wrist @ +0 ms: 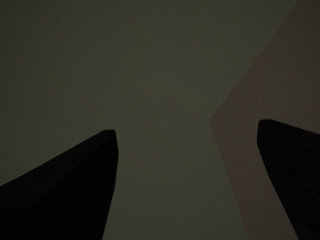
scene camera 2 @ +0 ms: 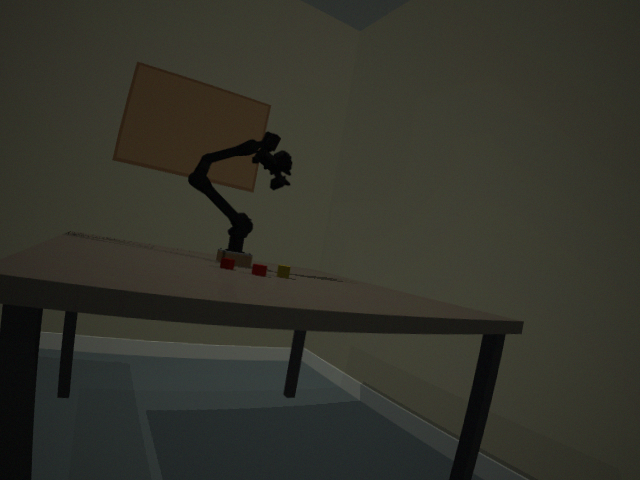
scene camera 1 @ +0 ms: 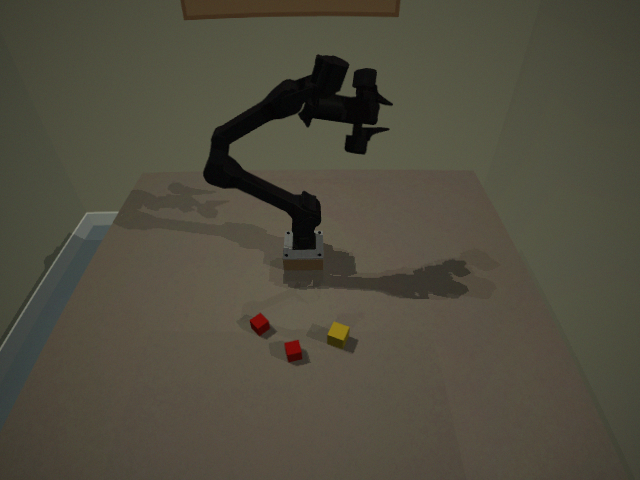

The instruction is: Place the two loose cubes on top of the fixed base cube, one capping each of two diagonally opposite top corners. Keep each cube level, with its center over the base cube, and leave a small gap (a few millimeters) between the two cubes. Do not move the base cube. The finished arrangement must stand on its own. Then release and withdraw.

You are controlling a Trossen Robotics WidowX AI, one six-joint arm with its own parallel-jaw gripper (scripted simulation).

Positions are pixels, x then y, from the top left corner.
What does my gripper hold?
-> Nothing.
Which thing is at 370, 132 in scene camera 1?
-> My gripper.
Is my gripper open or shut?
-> Open.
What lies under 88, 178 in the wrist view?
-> My gripper.
